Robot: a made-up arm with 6 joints.
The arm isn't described. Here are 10 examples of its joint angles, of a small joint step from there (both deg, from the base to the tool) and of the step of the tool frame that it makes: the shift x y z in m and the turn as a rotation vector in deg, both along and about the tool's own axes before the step.
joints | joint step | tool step
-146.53 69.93 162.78 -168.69 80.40 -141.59 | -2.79 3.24 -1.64 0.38 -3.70 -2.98 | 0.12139 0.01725 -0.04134 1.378 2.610 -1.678
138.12 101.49 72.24 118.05 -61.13 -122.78 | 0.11 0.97 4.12 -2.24 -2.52 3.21 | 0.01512 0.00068 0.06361 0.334 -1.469 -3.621
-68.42 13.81 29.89 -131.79 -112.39 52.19 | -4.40 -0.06 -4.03 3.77 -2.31 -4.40 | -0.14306 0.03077 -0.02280 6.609 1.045 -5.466
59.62 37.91 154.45 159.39 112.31 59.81 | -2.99 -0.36 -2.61 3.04 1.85 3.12 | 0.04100 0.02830 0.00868 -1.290 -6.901 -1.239
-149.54 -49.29 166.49 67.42 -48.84 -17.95 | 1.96 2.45 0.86 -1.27 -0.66 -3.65 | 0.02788 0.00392 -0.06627 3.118 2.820 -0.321
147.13 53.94 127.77 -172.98 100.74 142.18 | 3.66 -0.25 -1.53 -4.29 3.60 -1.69 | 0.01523 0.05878 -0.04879 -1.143 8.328 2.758
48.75 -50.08 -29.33 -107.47 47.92 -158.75 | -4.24 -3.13 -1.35 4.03 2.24 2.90 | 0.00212 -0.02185 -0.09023 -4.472 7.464 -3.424
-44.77 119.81 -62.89 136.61 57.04 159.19 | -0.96 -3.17 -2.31 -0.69 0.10 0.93 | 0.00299 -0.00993 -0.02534 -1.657 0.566 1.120
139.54 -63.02 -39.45 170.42 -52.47 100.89 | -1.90 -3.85 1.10 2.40 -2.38 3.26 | 0.02664 0.11935 0.02156 -5.952 0.352 7.790
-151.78 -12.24 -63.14 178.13 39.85 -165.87 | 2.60 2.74 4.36 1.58 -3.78 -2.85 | -0.03644 0.03280 0.07794 -1.016 -5.045 -2.018
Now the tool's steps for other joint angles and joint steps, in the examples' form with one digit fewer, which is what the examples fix.
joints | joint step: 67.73 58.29 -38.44 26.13 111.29 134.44 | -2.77 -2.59 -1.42 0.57 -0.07 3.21
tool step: -0.0018 0.0065 -0.0575 -4.24 2.15 0.63
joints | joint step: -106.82 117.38 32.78 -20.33 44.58 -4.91 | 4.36 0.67 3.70 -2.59 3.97 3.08
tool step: 0.0095 0.1188 0.0318 -3.11 -6.44 2.75
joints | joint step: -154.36 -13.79 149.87 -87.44 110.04 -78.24 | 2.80 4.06 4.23 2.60 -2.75 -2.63
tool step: 0.0745 0.0172 0.0220 3.20 1.71 0.26
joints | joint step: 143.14 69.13 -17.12 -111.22 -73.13 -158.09 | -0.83 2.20 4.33 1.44 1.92 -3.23
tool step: 0.0079 -0.0487 -0.0370 1.12 1.17 0.40
